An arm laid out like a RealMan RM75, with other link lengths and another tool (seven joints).
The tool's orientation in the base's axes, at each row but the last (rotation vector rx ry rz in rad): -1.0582 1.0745 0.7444; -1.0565 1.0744 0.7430; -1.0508 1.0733 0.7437; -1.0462 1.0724 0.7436; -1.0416 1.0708 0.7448; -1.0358 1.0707 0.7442
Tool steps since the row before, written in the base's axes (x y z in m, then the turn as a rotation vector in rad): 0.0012 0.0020 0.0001 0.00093 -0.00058 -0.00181; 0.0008 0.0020 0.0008 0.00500 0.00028 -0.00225; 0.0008 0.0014 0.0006 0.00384 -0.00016 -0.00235; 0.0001 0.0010 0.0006 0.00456 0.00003 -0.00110; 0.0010 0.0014 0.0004 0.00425 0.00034 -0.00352; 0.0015 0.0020 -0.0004 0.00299 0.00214 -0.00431
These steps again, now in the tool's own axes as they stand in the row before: 0.0003 -0.0004 0.0023 0.00202 -0.00046 -0.00044; -0.0005 -0.0003 0.0022 0.00377 -0.00363 0.00166; -0.0003 -0.0004 0.0016 0.00348 -0.00273 0.00085; -0.0005 0.0001 0.0010 0.00254 -0.00368 0.00141; 0.0000 -0.0005 0.0017 0.00472 -0.00256 0.00131; 0.0009 -0.0005 0.0023 0.00507 -0.00056 0.00247
